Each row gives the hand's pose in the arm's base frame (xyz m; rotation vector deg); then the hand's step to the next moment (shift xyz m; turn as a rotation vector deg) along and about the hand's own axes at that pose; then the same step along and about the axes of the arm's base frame.
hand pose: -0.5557 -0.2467 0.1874 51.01 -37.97 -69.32
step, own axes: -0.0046 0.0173 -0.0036 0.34 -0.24 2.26
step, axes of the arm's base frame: 0.0105 0.0071 0.0131 -1.91 -0.86 0.94
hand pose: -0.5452 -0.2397 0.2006 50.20 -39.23 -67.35
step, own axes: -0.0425 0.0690 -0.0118 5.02 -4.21 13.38
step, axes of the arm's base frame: 0.0323 0.0533 0.0531 -11.91 -8.37 3.18
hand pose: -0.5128 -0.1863 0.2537 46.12 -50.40 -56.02
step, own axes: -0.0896 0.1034 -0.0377 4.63 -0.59 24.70
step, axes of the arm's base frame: 0.0430 0.1248 0.0522 -20.87 -8.69 10.99
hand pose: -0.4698 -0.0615 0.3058 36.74 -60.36 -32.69
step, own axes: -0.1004 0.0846 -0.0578 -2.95 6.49 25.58
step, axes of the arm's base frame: 0.0244 0.1400 -0.0198 -23.74 1.28 11.83
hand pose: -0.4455 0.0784 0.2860 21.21 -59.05 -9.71
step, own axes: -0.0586 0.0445 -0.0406 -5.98 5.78 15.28
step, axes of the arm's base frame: 0.0036 0.0682 -0.0490 -16.39 3.83 4.39
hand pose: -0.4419 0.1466 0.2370 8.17 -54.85 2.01
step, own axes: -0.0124 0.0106 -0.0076 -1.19 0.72 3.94
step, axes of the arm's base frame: -0.0020 0.0119 -0.0133 -3.95 0.21 1.34
